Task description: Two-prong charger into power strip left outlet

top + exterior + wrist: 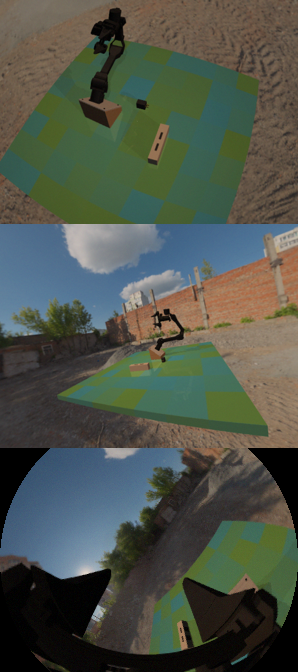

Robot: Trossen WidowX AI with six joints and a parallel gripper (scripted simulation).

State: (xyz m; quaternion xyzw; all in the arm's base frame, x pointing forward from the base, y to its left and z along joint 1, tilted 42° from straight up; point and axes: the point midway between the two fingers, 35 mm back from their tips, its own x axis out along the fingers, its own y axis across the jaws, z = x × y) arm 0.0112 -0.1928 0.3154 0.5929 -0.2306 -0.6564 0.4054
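The two-prong charger lies 17 cm ahead of my gripper tip, 7 cm to the left of it and 44 cm below it.
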